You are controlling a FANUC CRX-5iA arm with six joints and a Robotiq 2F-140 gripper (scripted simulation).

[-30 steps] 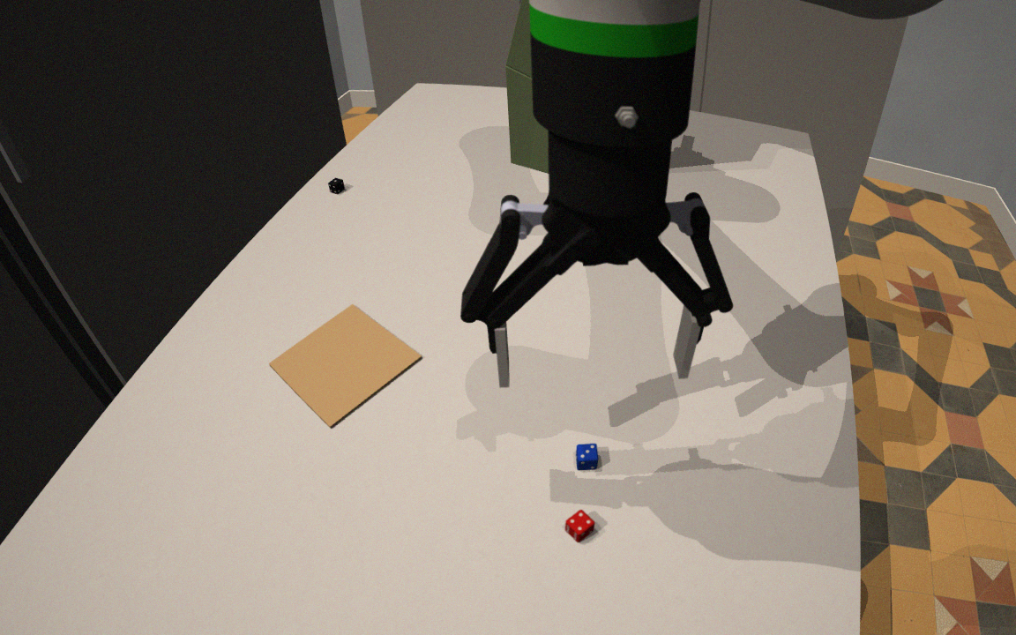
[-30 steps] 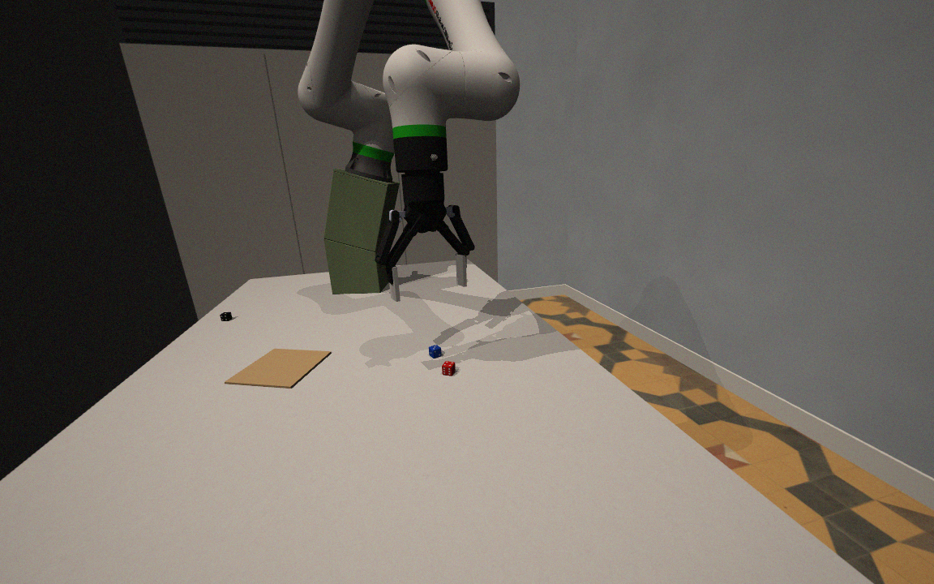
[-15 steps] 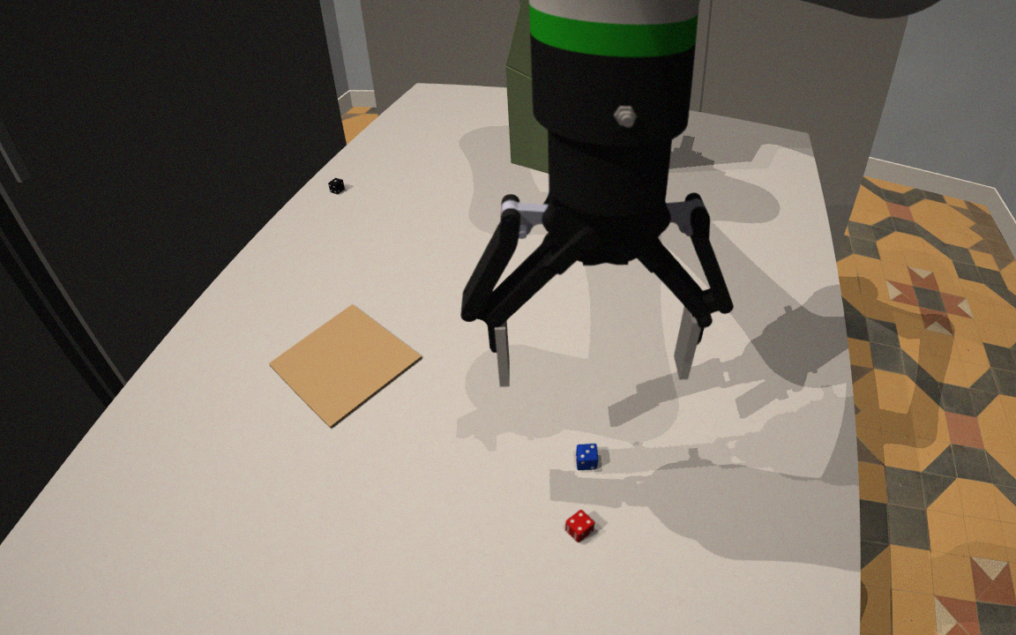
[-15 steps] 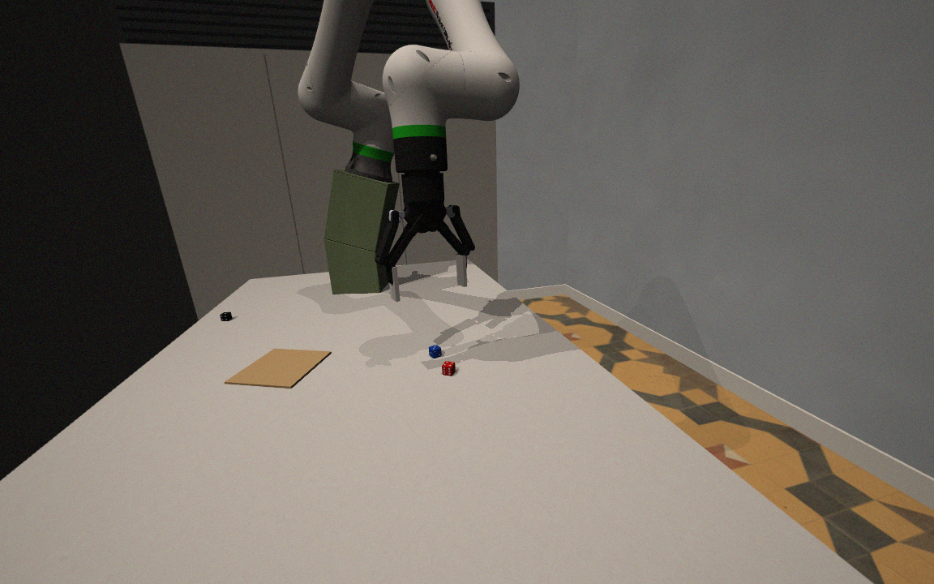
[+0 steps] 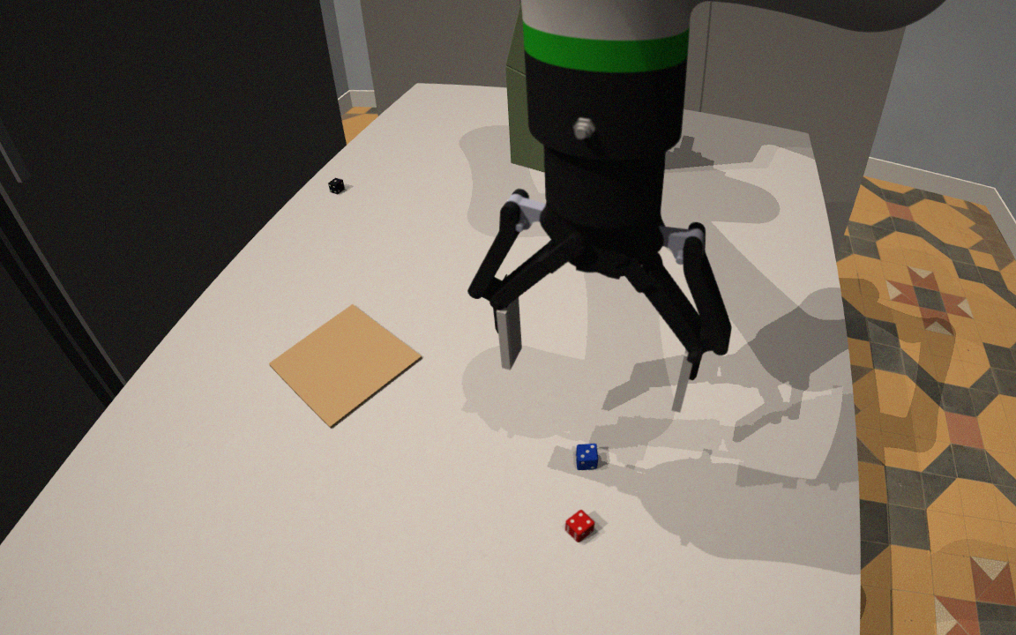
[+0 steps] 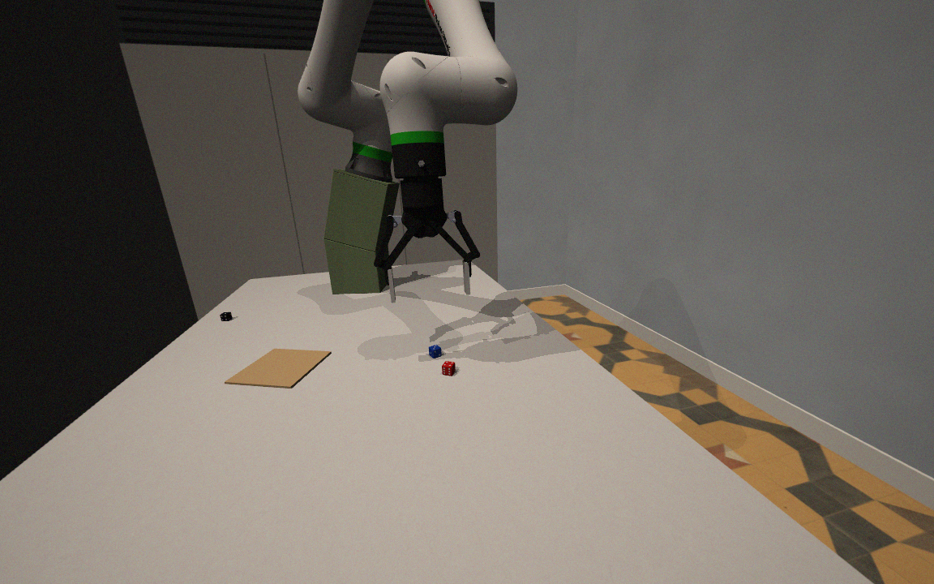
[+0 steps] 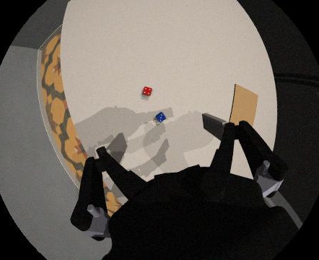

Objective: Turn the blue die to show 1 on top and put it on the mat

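The blue die is 13 cm below my hand. Round my hand: mat 4 cm behind, 31 cm to the right, 14 cm below; red die 8 cm ahead, 2 cm to the left, 13 cm below; black die 38 cm behind, 54 cm to the right, 13 cm below.
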